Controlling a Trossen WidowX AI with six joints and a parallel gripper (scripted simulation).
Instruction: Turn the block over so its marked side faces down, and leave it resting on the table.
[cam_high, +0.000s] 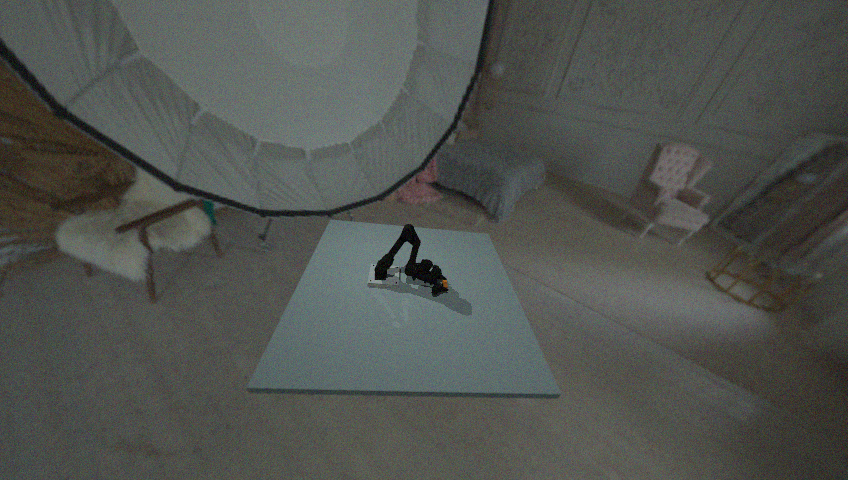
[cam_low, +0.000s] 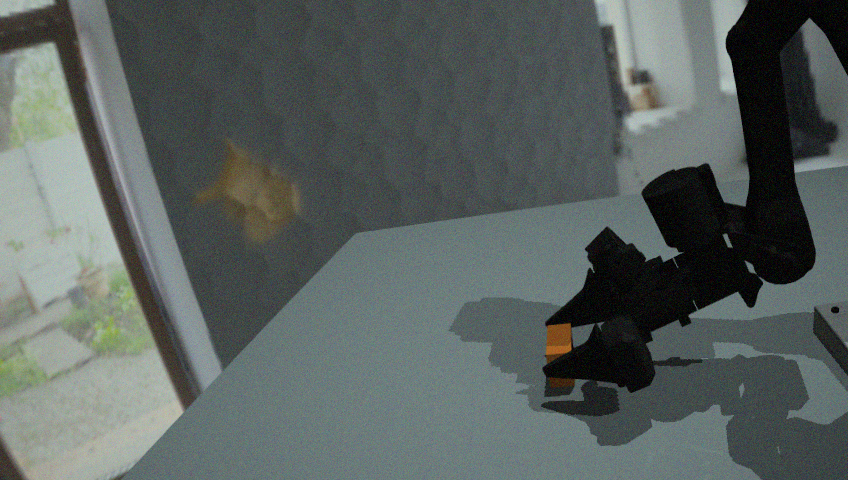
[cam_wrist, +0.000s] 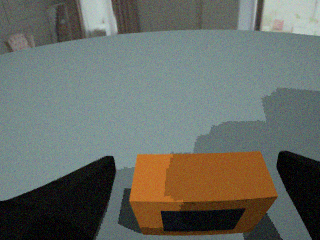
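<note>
The orange block lies 2 cm behind my gripper tip and 1 cm below it.
</note>
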